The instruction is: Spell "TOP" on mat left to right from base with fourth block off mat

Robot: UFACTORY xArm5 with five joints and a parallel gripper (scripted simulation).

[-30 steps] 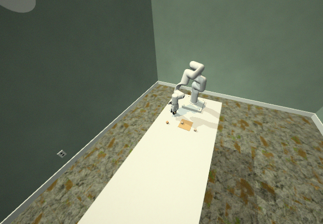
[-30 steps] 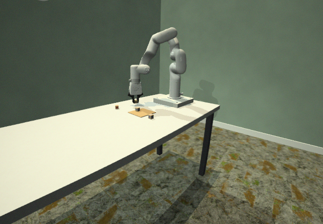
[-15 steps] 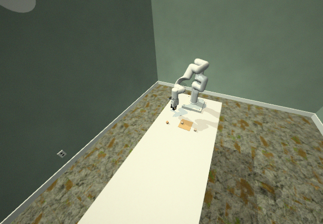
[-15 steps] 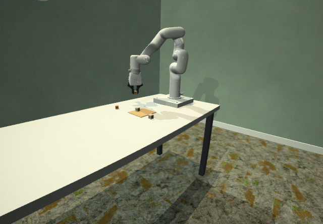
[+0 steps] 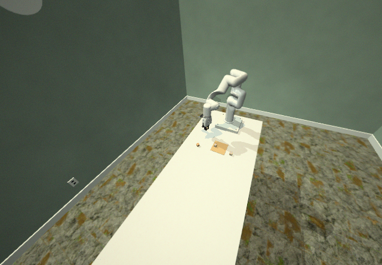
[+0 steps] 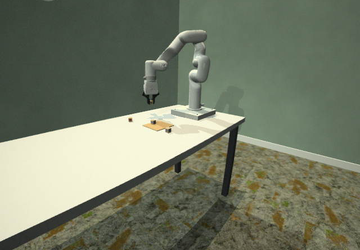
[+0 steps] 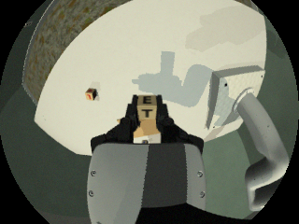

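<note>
The tan mat lies 200 mm to the left of my hand, 120 mm below it and 60 mm ahead of it.
</note>
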